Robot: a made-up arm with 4 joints.
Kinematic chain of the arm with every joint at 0, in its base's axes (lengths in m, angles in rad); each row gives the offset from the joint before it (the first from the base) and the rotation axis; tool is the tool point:
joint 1: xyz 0 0 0.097 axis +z
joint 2: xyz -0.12 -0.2 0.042 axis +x
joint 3: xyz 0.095 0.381 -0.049 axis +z
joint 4: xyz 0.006 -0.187 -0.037 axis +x
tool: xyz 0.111 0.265 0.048
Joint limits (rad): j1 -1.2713..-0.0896 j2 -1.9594..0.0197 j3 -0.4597..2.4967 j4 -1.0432..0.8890
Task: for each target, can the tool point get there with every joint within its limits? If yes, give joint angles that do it. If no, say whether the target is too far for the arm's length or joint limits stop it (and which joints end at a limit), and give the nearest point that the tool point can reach.
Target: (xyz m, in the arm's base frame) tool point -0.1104 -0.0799 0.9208
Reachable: no: joint limits stop it (at a limit: joint 1, joint 2, joint 3, joint 4) | nearest point 0.0875 -0.0300 0.2944 | short by 0.659 m
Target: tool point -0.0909 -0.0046 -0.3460
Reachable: yes | joints -0.6159 -1.3090 1.4316 0.1985
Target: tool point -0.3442 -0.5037 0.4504
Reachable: no: joint limits stop it (at a limit: joint 2, joint 3, joint 4) | nearest point -0.3353 -0.4907 -0.0453 | short by 0.496 m
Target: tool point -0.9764 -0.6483 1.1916
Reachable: no: too far | nearest point -0.4952 -0.3288 -0.0453 | short by 1.365 m
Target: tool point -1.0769 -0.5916 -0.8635
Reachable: no: too far | nearest point -0.5379 -0.2955 -0.2641 | short by 0.859 m
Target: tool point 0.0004 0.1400 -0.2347
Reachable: yes | joints -0.9463 -1.1109 2.2467 0.5183
